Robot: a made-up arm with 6 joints.
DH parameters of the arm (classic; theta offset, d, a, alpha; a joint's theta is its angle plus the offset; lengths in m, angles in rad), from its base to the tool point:
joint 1: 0 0.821 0.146 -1.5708
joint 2: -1.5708 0 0.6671 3.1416
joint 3: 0 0 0.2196 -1.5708
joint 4: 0 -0.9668 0 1.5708
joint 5: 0 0 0 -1.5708
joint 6: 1.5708 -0.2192 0 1.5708
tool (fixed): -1.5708 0 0 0
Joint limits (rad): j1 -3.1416..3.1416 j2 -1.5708..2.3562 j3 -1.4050..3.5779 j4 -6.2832..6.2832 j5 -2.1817..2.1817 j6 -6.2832..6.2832
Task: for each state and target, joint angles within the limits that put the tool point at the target. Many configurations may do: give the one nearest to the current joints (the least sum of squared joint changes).
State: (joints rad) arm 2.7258 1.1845 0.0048 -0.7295 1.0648 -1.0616
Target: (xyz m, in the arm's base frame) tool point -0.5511 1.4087 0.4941
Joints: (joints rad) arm 2.0433 0.9157 -0.1354 -0.8331 1.1874 -1.0616
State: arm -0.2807 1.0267 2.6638 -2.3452 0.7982 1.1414
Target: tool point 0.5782 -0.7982 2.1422
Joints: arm -0.8168 1.2244 2.5135 -2.2991 0.8689 1.1414
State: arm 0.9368 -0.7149 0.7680 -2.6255 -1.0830 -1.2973
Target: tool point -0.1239 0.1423 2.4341
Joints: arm 1.1346 -0.5474 0.4407 -2.1889 -1.3059 -1.2973
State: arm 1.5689 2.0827 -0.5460 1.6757 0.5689 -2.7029
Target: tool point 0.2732 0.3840 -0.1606
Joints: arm 0.7876 1.3255 -0.7002 1.7255 0.3651 -2.7029
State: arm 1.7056 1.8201 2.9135 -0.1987 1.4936 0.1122
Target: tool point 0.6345 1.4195 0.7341
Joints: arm 1.1960 2.3562 2.3166 -0.3373 1.7881 0.1122
